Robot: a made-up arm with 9 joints. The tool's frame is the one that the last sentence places.
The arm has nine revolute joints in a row. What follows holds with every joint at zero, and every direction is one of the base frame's. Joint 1 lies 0.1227 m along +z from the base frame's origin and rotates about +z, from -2.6 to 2.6 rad. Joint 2 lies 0.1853 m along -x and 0.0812 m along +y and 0.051 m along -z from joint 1 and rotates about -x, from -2.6 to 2.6 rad. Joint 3 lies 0.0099 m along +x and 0.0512 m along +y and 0.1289 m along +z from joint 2 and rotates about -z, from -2.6 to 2.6 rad. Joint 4 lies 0.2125 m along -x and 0.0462 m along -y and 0.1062 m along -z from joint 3 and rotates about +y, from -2.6 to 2.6 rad. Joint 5 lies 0.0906 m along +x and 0.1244 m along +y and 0.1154 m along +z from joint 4 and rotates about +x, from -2.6 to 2.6 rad. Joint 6 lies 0.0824 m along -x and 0.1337 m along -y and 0.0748 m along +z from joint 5 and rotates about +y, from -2.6 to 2.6 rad. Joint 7 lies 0.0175 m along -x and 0.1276 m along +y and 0.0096 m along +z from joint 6 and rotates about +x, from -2.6 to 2.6 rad. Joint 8 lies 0.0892 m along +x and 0.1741 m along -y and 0.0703 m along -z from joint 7 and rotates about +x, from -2.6 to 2.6 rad. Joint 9 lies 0.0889 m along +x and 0.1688 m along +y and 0.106 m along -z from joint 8 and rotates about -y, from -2.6 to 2.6 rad. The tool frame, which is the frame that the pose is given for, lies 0.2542 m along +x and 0.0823 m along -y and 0.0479 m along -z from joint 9; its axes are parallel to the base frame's.
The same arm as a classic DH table. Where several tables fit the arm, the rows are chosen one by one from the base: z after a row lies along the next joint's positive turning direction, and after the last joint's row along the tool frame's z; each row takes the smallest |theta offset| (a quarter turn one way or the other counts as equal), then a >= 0, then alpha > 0; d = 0 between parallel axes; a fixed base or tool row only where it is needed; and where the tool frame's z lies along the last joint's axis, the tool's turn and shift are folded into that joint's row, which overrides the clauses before.
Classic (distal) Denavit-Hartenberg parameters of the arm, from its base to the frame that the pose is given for. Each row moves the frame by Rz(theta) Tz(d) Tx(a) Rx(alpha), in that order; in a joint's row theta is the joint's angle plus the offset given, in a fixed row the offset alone. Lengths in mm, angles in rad.
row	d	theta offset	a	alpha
joint 1	71.7	1.5708	81.2	-1.5708
joint 2	175.4	0.0000	51.2	-1.5708
joint 3	-22.7	-1.5708	212.5	-1.5708
joint 4	78.2	1.5708	115.4	-1.5708
joint 5	8.2	0.0000	74.8	1.5708
joint 6	-6.1	0.0000	9.6	-1.5708
joint 7	0.0	-1.1870	-187.8	0.0000
joint 8	160.6	1.1870	-106.0	-1.5708
joint 9	-86.5	-1.5708	254.2	-1.5708
tool (fixed)	-47.9	0.0000	0.0	0.0000
Joint limits (rad, base to tool): -2.6000..2.6000 -2.6000..2.6000 -2.6000..2.6000 -2.6000..2.6000 -2.6000..2.6000 -2.6000..2.6000 -2.6000..2.6000 -2.6000..2.6000 -2.6000..2.6000

